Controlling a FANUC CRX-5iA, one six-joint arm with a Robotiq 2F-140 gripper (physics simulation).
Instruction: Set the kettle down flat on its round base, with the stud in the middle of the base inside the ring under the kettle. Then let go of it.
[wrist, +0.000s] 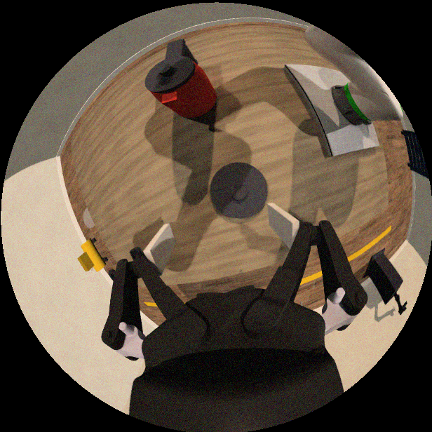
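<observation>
The red kettle (192, 92) with a dark lid and a dark handle stands on the wooden table toward the upper left, apart from its base. The ring under the kettle is hidden. The round dark base (227, 202) lies flat near the middle of the view, with a small stud (240, 192) at its centre. My gripper (219, 223) is open wide with nothing between its fingers. It hangs above the table, its right fingertip showing close beside the base and the kettle farther off beyond the base.
A grey wedge-shaped stand (309, 102) is at the upper right, beside a pale arm part with a green band (356, 102). A yellow object (92, 255) sits at the left table edge. A black device (385, 276) is at the lower right. A yellow line (370, 245) runs along the near edge.
</observation>
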